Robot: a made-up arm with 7 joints.
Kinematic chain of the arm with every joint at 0, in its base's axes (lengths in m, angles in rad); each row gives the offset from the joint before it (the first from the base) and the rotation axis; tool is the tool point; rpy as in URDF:
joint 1: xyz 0 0 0.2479 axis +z
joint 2: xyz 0 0 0 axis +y
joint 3: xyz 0 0 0.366 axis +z
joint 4: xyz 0.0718 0 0 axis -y
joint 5: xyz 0.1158 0 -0.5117 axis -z
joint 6: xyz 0 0 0 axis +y
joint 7: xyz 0.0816 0 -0.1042 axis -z
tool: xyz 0 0 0 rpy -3.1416 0 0
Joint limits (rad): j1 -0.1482..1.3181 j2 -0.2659..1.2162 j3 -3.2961..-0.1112 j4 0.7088..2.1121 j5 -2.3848..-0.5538 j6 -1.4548..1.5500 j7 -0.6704..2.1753
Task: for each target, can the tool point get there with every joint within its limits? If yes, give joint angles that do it. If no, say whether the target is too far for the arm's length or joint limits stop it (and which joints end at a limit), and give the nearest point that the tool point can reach.
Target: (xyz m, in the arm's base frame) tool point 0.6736 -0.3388 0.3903
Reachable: yes | joints 0.7619 1.0060 -1.6139 1.3022 -1.9745 0.2769 0.5102
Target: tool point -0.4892 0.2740 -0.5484
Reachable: no: joint limits stop it (at a limit: joint 1, joint 2, joint 3, joint 4) | nearest point -0.0052 0.2132 -0.2603 | short by 0.567 m
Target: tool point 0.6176 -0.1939 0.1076
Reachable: yes | joints 0.5906 0.5128 -0.8501 0.9315 -1.6569 0.7888 -0.3426
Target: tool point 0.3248 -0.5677 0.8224
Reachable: yes | joints 0.3523 0.6975 -2.0241 1.6348 -2.0168 0.4469 -0.1037
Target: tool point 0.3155 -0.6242 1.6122
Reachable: no: too far | nearest point 0.2029 -0.4014 1.1253 | short by 0.547 m
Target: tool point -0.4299 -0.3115 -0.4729
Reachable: no: joint limits stop it (at a limit: joint 2, joint 4, joint 5) | nearest point -0.4115 -0.2982 0.0405 | short by 0.514 m
